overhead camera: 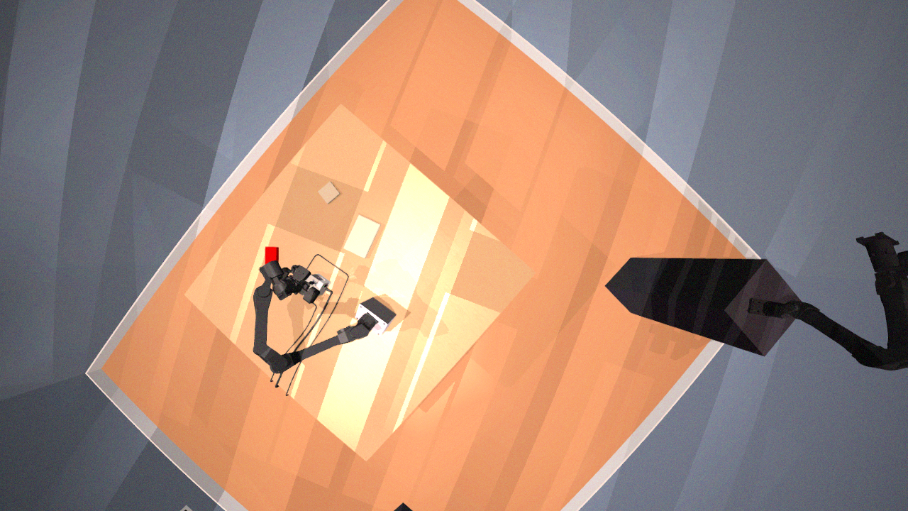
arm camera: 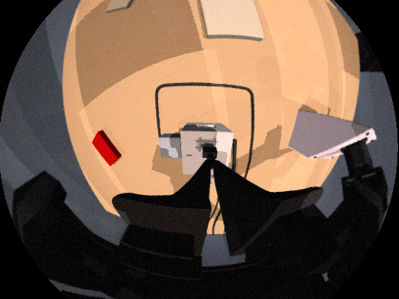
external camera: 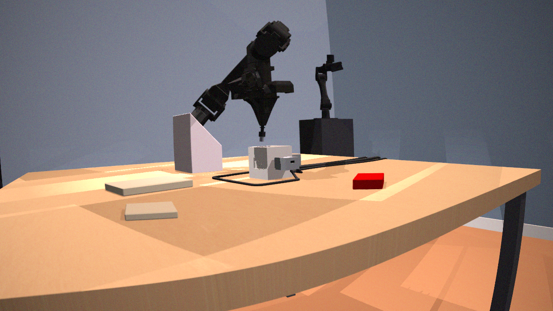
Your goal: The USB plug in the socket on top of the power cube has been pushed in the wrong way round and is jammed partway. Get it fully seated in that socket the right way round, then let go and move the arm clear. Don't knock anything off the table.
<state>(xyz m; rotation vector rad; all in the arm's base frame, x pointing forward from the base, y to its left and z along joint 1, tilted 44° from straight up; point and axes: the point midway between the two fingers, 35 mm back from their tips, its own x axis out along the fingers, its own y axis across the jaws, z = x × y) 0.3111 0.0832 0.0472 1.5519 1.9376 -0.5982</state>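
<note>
Right now the usb plug is 20 mm below my gripper tip. Also, from my gripper tip: socket: 60 mm below; then red block: 270 mm ahead, 100 mm to the left, 120 mm below.
</note>
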